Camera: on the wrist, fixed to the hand. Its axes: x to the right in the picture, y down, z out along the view.
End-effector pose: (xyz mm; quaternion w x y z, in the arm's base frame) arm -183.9 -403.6 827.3 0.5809 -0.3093 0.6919 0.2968
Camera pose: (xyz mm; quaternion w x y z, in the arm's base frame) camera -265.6 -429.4 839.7 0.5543 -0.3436 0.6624 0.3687
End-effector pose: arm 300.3 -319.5 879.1 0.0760 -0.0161 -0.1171 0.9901
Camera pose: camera 296.1 -348.4 797.6 0.0564 -0.0139 -0.2029 0.9775
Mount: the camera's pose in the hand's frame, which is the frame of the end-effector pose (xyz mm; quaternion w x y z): 0.8 47.5 -72.4 0.9960 -0.0866 -0.0108 0.0168
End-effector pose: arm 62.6 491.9 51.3 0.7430 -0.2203 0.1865 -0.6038
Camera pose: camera 62.2 492.0 -35.3 0.7332 -0.2872 0.2337 -0.5704
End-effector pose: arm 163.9 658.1 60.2 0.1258 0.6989 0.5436 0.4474
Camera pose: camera 139.5 618.4 133.2 0.1842 0.6992 0.4896 0.4873
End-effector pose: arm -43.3 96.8 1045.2 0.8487 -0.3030 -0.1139 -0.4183
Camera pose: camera -10.2 74.3 968.4 0.8249 -0.3817 -0.0813 -0.4090
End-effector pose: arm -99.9 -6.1 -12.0 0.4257 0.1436 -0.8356 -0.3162
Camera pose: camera -40.9 0.1 51.1 0.4327 0.0887 -0.8119 -0.3817
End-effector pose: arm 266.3 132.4 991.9 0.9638 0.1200 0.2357 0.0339
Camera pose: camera 233.1 194.1 941.0 0.9723 0.0404 0.2194 0.0691
